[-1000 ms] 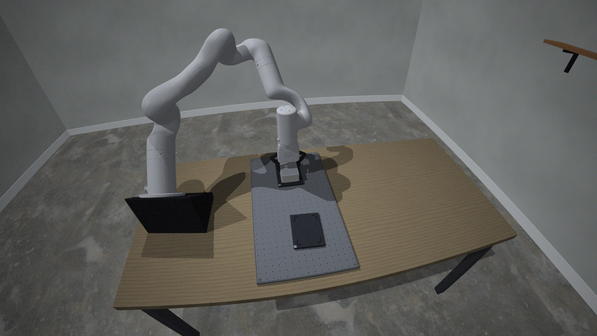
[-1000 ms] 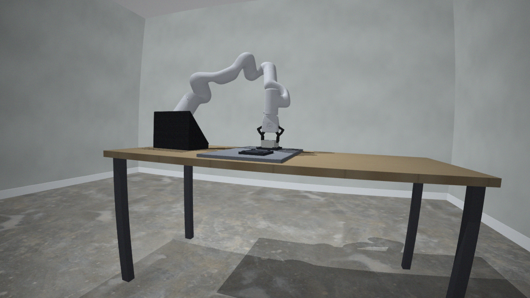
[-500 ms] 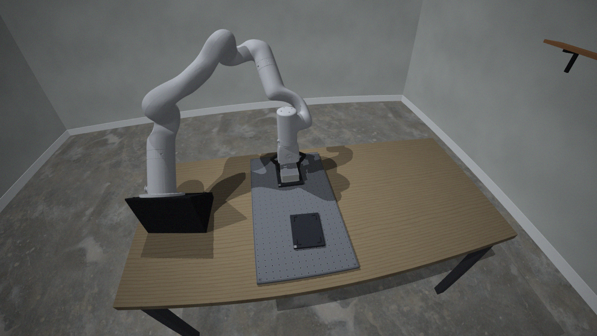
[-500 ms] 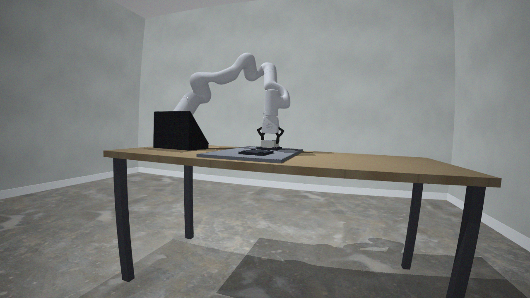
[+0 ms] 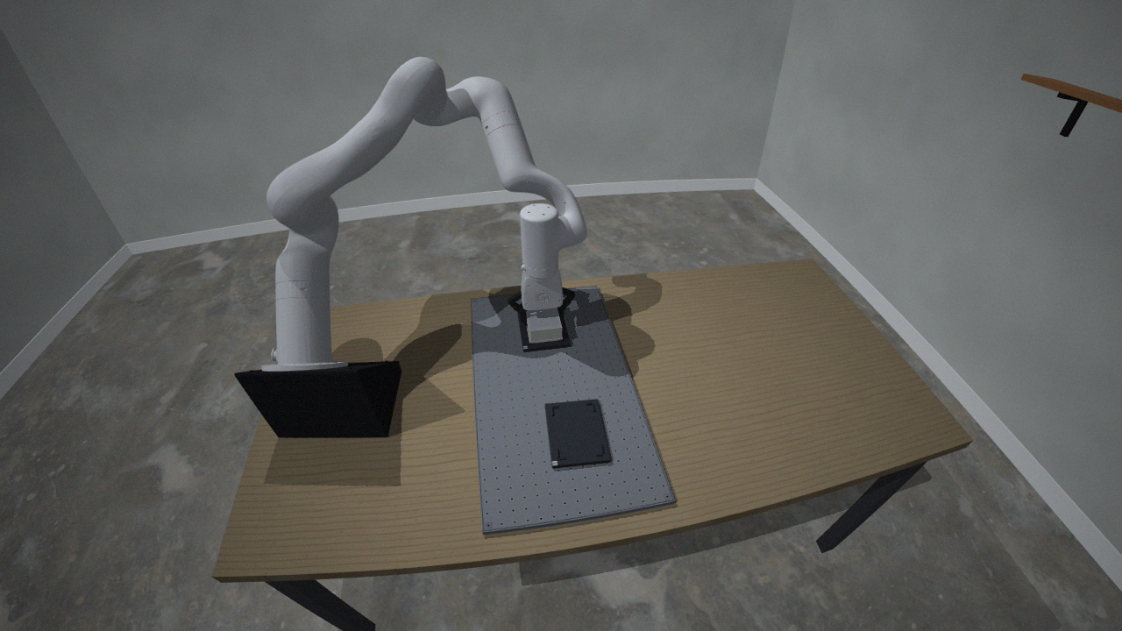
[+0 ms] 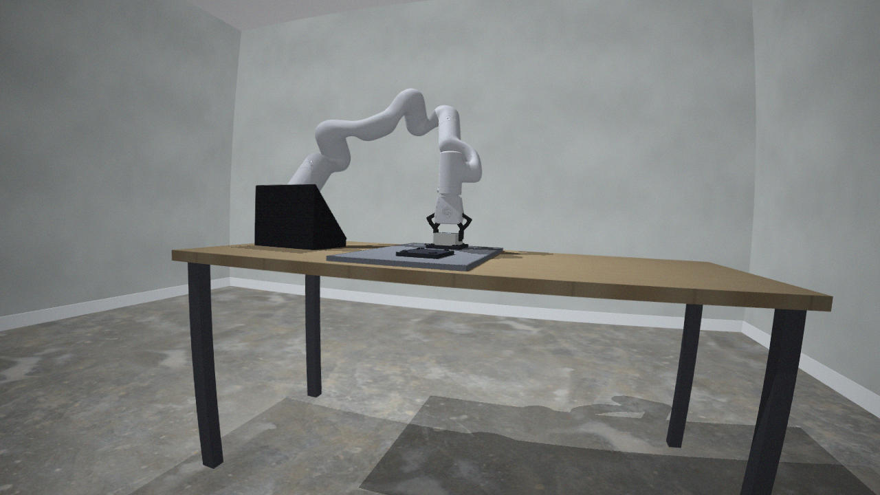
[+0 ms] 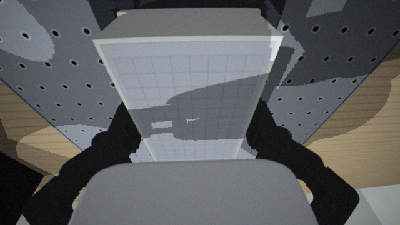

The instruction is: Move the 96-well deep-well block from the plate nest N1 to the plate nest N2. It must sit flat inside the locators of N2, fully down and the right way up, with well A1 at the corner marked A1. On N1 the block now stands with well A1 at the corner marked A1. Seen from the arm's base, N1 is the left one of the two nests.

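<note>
My gripper is now right at the 96-well deep-well block.
</note>
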